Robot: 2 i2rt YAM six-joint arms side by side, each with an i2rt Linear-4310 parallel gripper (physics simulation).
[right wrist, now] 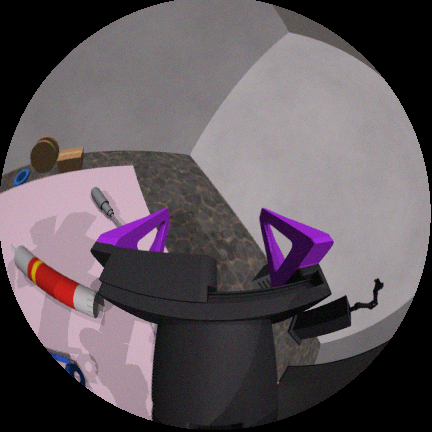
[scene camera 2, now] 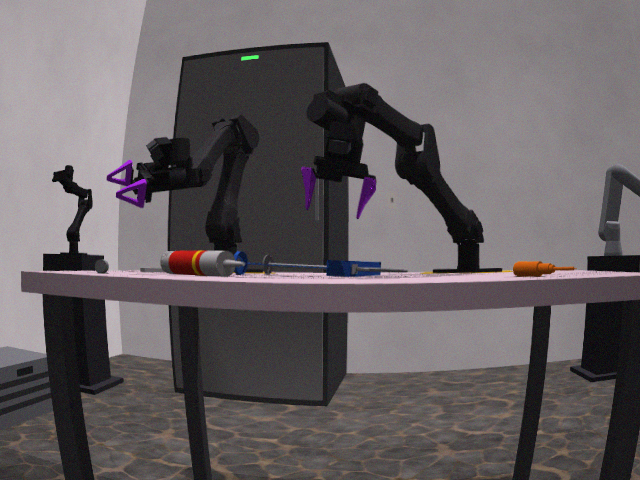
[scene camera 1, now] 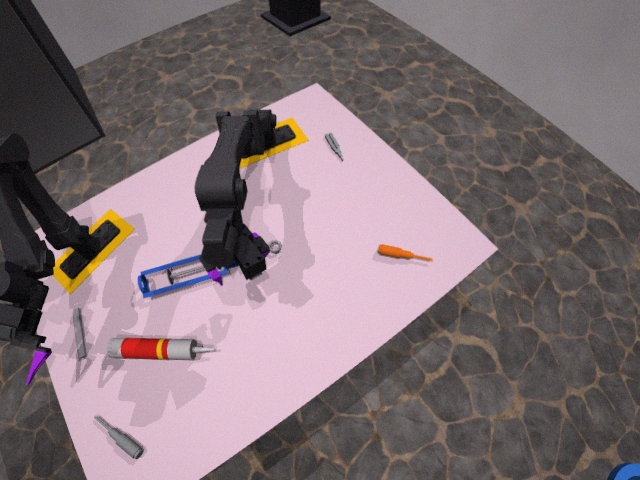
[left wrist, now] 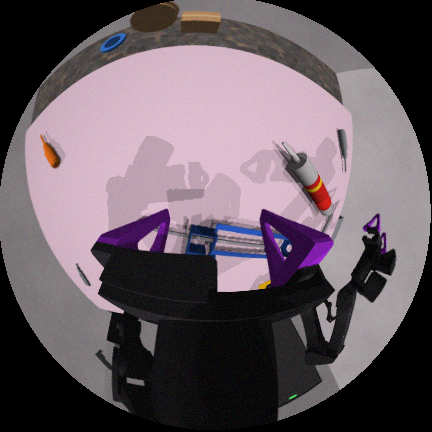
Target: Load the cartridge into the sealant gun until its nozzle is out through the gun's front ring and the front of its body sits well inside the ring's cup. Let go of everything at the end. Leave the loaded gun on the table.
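Places are measured from the left arm's base along level axes (x ahead, y left, z up), in metres.
Pixels of known places: left gripper, fingertip midpoint: point(scene camera 2: 332, 213) point(scene camera 1: 239, 274) point(left wrist: 214, 213); right gripper, fingertip midpoint: point(right wrist: 214, 212) point(scene camera 2: 111, 186) point(scene camera 1: 2, 379) point(left wrist: 381, 223); left arm's base, link origin: point(scene camera 1: 266, 142); right arm's base, link origin: point(scene camera 1: 91, 249).
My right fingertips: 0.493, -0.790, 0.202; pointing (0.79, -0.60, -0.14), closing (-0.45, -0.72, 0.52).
For each thing: its middle in the pictures, then the offset to it from my right fingertips, as dx, dy, dz. "spot": a spot on its surface instead.
- yellow cartridge, body centre: point(scene camera 2: 202, 263) point(left wrist: 312, 182) point(scene camera 1: 162, 348) +0.022, +0.280, -0.177
- plunger disc, surface spot: point(scene camera 2: 266, 264) spot: -0.118, +0.368, -0.178
- orange screwdriver, body centre: point(scene camera 2: 545, 268) point(scene camera 1: 405, 254) point(left wrist: 46, 147) +0.085, +0.954, -0.189
- grey screwdriver, body centre: point(scene camera 2: 103, 266) point(right wrist: 106, 208) point(scene camera 1: 116, 435) point(left wrist: 344, 151) +0.162, +0.107, -0.189
- grey bar, body centre: point(scene camera 2: 158, 270) point(scene camera 1: 79, 332) -0.130, +0.073, -0.197
- small grey tool, body centre: point(scene camera 1: 335, 146) point(left wrist: 81, 275) -0.355, +0.982, -0.197
The red, white and yellow cartridge point(scene camera 1: 144, 348) point(scene camera 2: 183, 262) point(left wrist: 314, 185) point(right wrist: 55, 282) lies on its side on the table, apart from the gun, nozzle toward picture right in scene camera 1. The blue sealant gun point(scene camera 1: 180, 286) point(scene camera 2: 338, 268) point(left wrist: 201, 231) lies flat and empty. Its front ring point(scene camera 1: 143, 283) point(scene camera 2: 239, 262) point(left wrist: 287, 248) point(right wrist: 75, 374) is at the picture left in scene camera 1; the plunger disc point(scene camera 1: 170, 275) point(scene camera 2: 266, 264) sits inside the frame. My left gripper point(scene camera 2: 333, 212) point(left wrist: 214, 213) is open, above the gun's handle end. My right gripper point(scene camera 2: 113, 187) point(right wrist: 214, 212) is open, raised beyond the table's left side.
An orange screwdriver point(scene camera 1: 395, 251) point(scene camera 2: 527, 268) point(left wrist: 51, 154) lies at the right. A grey screwdriver point(scene camera 1: 126, 444) point(right wrist: 100, 197) lies at the lower left in scene camera 1, a grey bar point(scene camera 1: 78, 330) near the cartridge's rear, and a small grey tool point(scene camera 1: 333, 144) point(left wrist: 83, 275) near the left arm's base.
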